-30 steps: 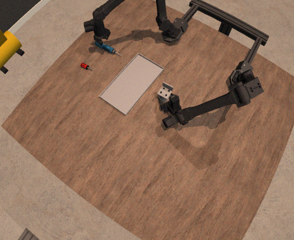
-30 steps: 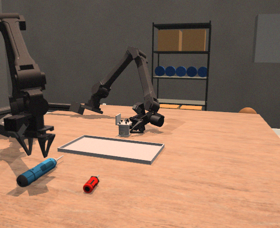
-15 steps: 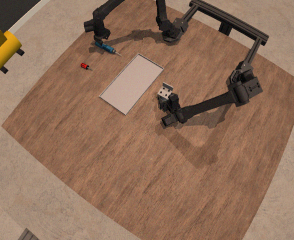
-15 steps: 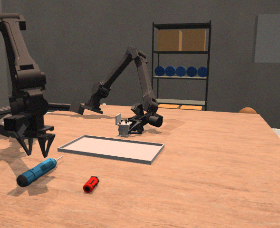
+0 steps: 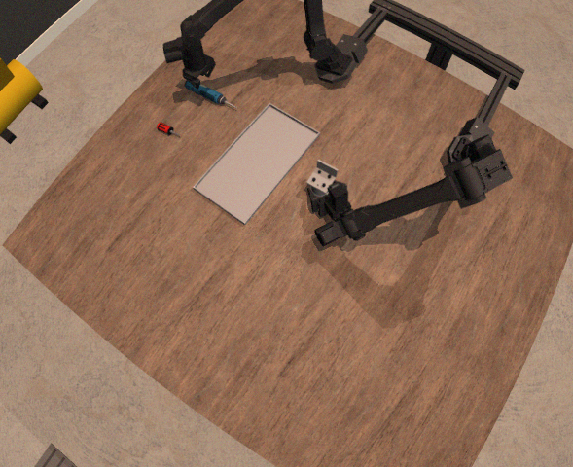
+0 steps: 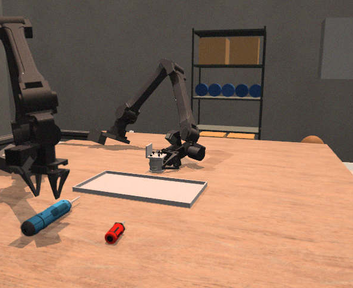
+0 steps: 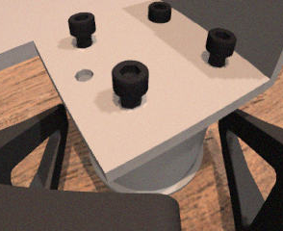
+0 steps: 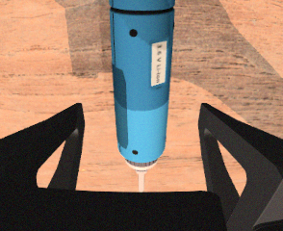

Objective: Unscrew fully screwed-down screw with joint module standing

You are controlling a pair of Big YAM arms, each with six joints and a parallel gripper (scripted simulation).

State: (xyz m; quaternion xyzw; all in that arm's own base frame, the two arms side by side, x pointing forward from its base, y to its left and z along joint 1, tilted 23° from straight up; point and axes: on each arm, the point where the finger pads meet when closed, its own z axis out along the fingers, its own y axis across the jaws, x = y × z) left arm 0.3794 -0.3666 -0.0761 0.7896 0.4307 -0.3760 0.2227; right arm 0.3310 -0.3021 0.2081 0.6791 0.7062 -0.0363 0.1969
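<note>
The joint module is 10 mm above my left hand. The rest, counted from my left hand: shallow grey tray: 50 mm ahead, 220 mm to the right, 20 mm below; pale l-shaped bracket: 50 mm above; red manual screwdriver: 170 mm ahead, 550 mm to the right, 10 mm below.
</note>
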